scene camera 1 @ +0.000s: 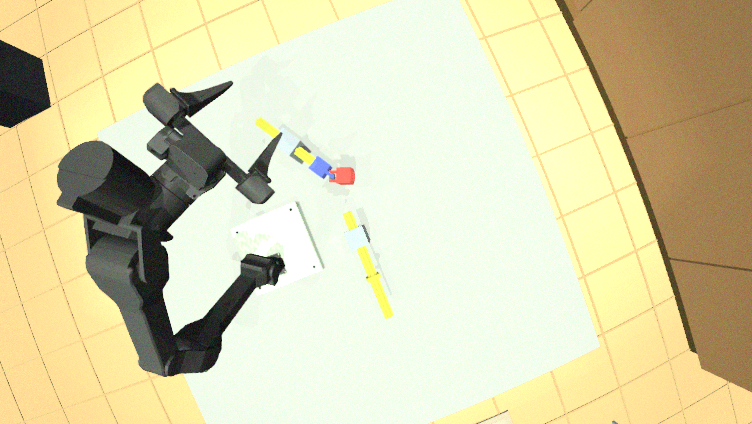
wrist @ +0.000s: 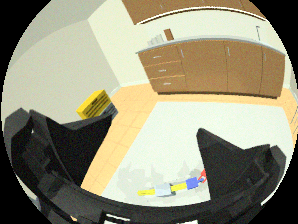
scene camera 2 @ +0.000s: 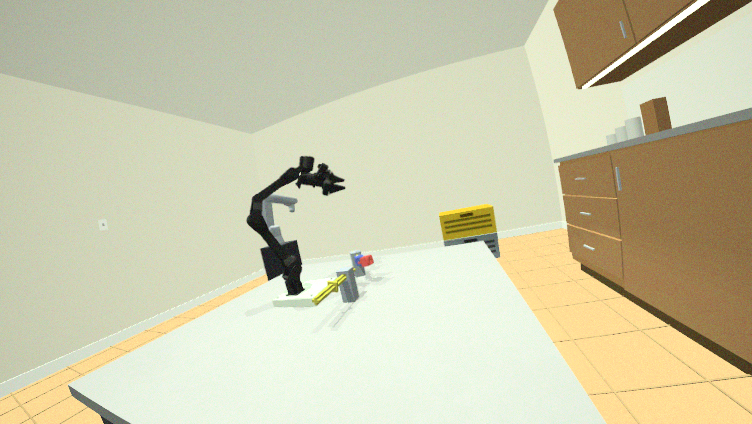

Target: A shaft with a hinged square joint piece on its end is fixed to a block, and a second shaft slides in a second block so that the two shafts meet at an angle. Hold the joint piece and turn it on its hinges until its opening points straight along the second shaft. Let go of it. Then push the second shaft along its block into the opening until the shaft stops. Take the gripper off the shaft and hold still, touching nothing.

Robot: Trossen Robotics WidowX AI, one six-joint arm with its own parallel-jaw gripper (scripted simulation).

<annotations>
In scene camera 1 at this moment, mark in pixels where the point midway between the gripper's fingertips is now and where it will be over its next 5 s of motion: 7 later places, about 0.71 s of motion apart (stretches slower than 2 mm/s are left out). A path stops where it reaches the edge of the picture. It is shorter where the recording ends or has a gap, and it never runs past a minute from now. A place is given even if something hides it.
My gripper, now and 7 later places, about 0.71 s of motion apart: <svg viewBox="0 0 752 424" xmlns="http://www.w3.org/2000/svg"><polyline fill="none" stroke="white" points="257,108 345,128 376,171 376,172 376,175 353,176 353,177 352,181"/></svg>
</annotations>
